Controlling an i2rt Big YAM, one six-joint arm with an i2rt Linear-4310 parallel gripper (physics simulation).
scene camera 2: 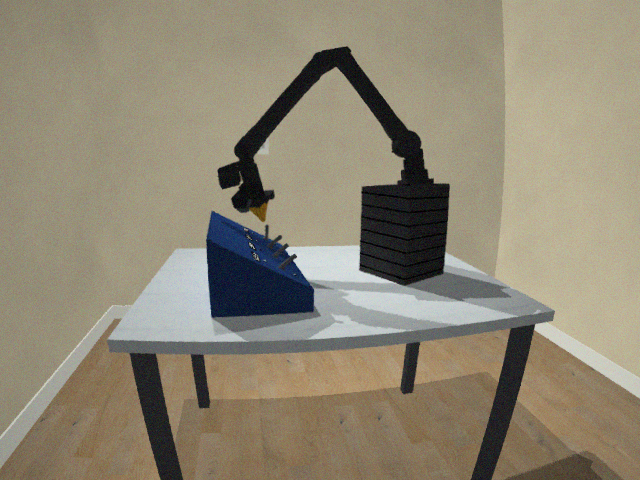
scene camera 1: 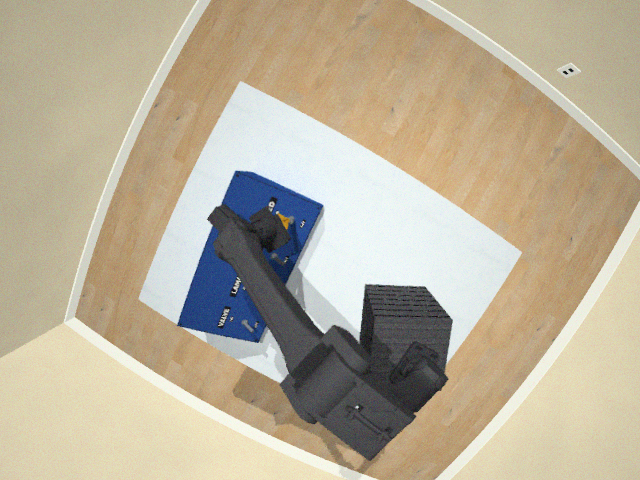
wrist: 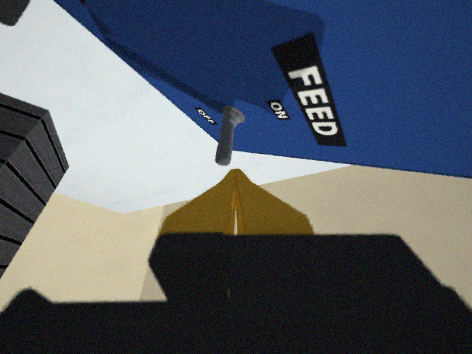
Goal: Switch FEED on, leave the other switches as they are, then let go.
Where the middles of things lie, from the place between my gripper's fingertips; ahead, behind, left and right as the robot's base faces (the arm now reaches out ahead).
Labels:
Right now my hand is 19 cm to the right of the blue sloped switch panel (scene camera 1: pixel 217 302), 7 cm above it and 5 cm short of it.

